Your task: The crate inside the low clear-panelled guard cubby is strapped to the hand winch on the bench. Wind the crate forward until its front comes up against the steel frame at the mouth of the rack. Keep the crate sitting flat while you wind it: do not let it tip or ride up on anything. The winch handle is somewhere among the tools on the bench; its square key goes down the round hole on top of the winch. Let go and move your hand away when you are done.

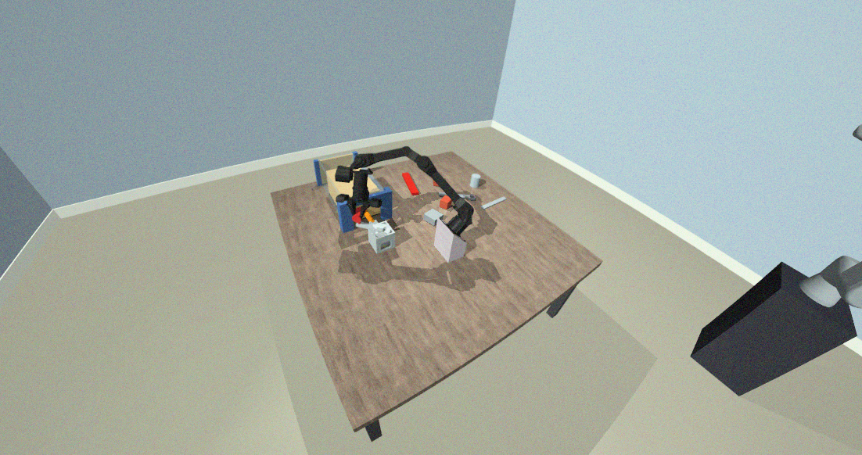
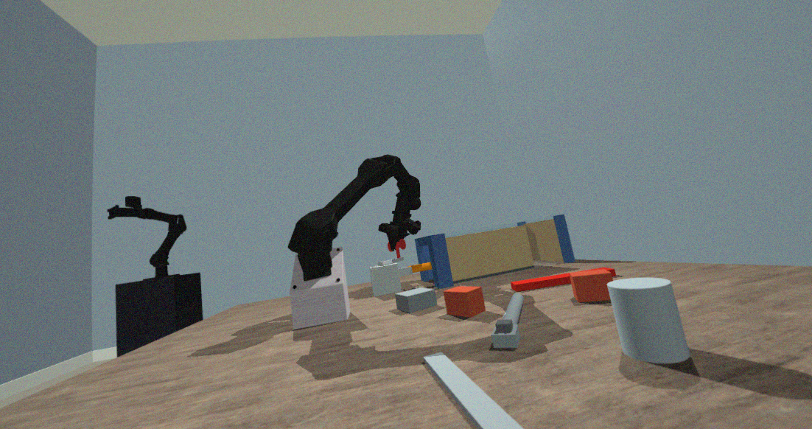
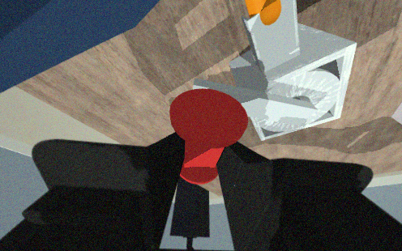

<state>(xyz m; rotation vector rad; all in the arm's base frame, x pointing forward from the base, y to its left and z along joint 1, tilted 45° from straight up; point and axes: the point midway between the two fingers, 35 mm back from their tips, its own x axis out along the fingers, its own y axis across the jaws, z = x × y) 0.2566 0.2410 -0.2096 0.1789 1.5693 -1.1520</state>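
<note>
Right now the winch handle is 20 mm behind my gripper tip, 40 mm to the right of it and 30 mm below it. Also, from my gripper tip: blue steel frame 100 mm ahead, 90 mm to the right, 20 mm below; then grey winch 70 mm behind, 90 mm to the right, 100 mm below; then red knob 10 mm ahead, 10 mm to the right.
</note>
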